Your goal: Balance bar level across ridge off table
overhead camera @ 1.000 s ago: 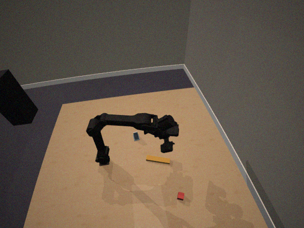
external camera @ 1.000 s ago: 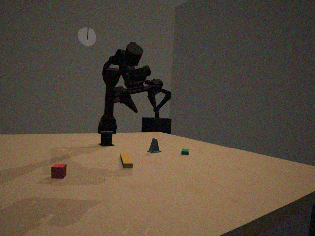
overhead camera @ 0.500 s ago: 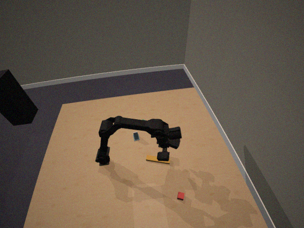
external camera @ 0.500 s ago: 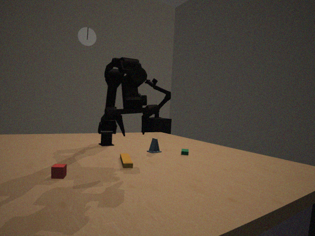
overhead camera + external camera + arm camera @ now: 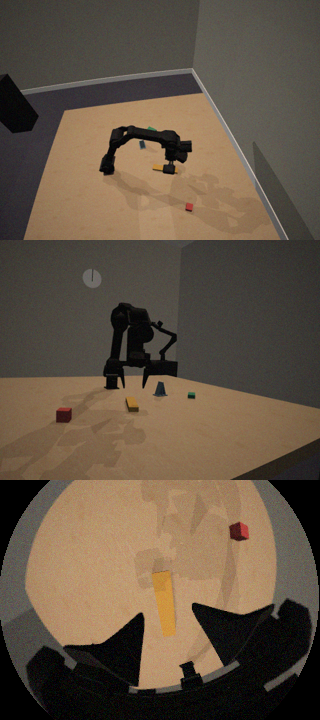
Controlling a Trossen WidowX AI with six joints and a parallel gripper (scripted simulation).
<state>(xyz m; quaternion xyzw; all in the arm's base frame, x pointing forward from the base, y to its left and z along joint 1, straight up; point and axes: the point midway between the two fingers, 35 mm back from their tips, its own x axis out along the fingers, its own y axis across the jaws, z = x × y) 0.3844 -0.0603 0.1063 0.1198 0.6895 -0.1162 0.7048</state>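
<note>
My gripper tip is 60 mm above the bar, 30 mm past it and 10 mm to the right of it. From my gripper tip the other things lie so: red cube 240 mm to the right, 60 mm below, 50 mm ahead; small green block 340 mm to the left, 80 mm behind, 60 mm below.
</note>
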